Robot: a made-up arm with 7 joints.
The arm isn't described. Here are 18 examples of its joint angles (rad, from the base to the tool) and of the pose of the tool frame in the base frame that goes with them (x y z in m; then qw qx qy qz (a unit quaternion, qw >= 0)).
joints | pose
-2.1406 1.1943 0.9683 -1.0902 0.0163 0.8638 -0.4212 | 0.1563 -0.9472 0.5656 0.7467 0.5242 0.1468 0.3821
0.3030 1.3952 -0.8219 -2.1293 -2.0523 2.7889 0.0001 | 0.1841 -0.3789 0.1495 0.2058 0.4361 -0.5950 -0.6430
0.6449 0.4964 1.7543 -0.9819 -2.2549 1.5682 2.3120 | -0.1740 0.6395 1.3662 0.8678 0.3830 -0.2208 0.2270
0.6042 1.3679 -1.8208 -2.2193 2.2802 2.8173 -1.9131 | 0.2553 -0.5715 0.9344 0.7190 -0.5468 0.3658 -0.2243
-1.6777 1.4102 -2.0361 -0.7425 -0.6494 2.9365 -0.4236 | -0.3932 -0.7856 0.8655 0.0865 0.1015 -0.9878 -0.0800
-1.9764 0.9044 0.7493 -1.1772 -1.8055 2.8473 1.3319 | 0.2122 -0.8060 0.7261 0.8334 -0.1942 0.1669 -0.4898
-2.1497 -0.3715 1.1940 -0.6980 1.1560 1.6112 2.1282 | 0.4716 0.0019 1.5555 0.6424 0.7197 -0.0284 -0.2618
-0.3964 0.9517 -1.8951 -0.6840 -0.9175 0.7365 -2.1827 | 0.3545 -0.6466 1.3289 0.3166 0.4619 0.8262 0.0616
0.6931 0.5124 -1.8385 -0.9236 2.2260 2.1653 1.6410 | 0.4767 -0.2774 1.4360 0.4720 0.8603 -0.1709 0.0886
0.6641 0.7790 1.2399 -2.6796 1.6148 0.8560 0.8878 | -0.4972 0.3265 0.3388 0.4366 0.0703 -0.8886 0.1219
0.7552 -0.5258 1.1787 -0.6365 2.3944 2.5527 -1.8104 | -0.3800 0.0768 1.4911 0.1087 -0.4424 0.6633 -0.5938
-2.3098 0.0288 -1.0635 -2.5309 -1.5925 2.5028 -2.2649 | -0.5081 0.0365 0.3597 0.6363 0.2164 0.3909 0.6289
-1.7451 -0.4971 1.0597 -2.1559 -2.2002 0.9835 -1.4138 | 0.6229 -0.5223 0.8015 0.2680 -0.1011 -0.9569 0.0480
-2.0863 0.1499 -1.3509 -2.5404 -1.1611 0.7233 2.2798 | -0.4545 0.2749 0.3110 0.7624 -0.3086 -0.5167 0.2376
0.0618 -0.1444 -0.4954 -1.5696 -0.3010 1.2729 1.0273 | 0.6968 -0.3208 1.1091 0.7644 0.1954 0.5064 -0.3480
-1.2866 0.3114 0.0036 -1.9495 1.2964 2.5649 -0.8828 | 0.1601 -0.7684 0.5890 0.9585 0.1666 0.0455 -0.2269
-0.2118 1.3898 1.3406 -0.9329 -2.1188 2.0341 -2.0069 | 0.8673 0.4630 0.7164 0.3229 0.7566 -0.1913 -0.5355
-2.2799 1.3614 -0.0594 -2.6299 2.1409 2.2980 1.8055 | 0.0770 0.2120 0.0925 0.9365 -0.1834 0.2518 0.1612
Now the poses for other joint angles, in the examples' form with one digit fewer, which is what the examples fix.
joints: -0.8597 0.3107 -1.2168 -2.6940 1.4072 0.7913 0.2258
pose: -0.253 -0.400 0.203 0.290 0.907 -0.304 -0.019
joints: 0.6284 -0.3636 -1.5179 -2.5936 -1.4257 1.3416 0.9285
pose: 0.461 -0.390 0.323 0.440 -0.131 0.848 -0.265
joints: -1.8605 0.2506 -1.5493 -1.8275 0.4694 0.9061 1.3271
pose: -0.788 0.152 0.780 0.315 -0.752 0.330 0.475
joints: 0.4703 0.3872 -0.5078 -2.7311 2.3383 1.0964 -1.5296
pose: 0.420 -0.092 0.087 0.711 0.507 -0.239 0.425
